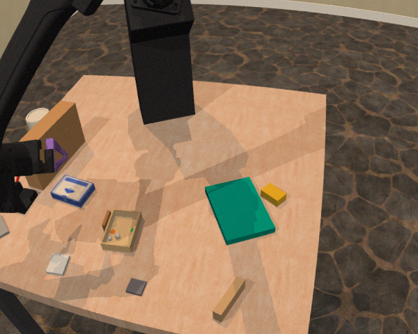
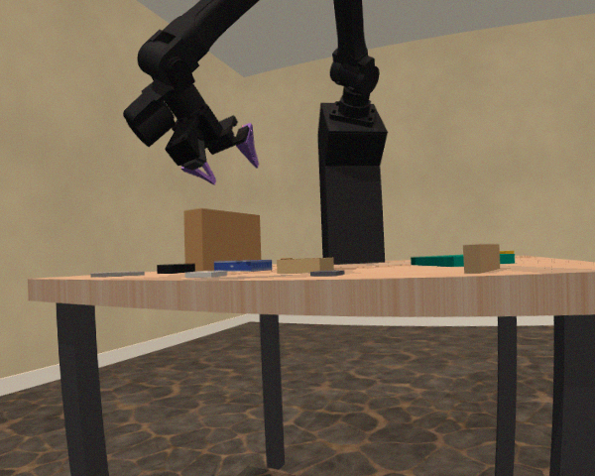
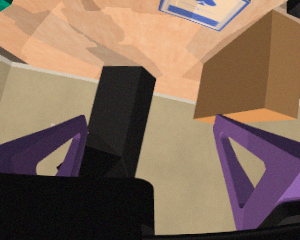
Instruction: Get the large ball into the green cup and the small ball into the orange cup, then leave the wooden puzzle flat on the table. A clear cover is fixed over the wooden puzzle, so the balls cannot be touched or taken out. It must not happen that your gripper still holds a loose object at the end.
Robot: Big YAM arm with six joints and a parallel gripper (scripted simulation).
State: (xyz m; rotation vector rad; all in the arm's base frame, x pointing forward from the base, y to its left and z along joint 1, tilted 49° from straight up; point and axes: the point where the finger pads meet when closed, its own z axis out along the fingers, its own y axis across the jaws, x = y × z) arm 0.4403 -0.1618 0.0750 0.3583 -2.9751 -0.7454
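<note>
Right now the wooden puzzle is 19 cm below my hand, 15 cm to the left of it and 1 cm ahead of it. The rest, counted from my hand: tall brown box 17 cm behind, 15 cm to the right, 12 cm below; then black block 18 cm below, 16 cm to the right, 1 cm behind; then white tile 19 cm below, 14 cm ahead, 4 cm to the left.
</note>
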